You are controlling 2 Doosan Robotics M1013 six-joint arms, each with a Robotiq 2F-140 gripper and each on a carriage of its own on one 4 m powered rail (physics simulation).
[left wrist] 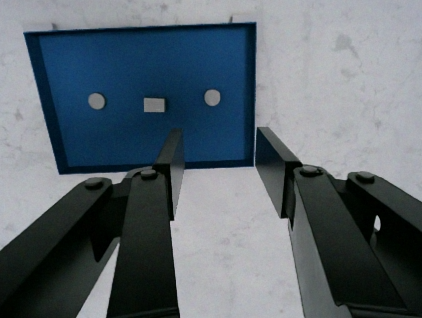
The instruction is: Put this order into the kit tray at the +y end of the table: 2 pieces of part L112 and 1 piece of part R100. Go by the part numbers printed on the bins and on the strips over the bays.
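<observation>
The blue kit tray [155, 60] lies in the upper left and middle of the left wrist view, on the pale table. In it are three grey pieces: a round one [96, 101] at the left, a rectangular one [154, 105] in the middle and a second round one [212, 97] at the right. They stand apart from each other. No part numbers are readable on them. My left gripper [219, 146] is open and empty, and its fingertips show over the tray's near right edge. My right gripper does not show.
The pale, mottled table top [340, 115] surrounds the tray. The tray has low blue walls on all sides. Two small grey things stick out at its far edge, too small to identify.
</observation>
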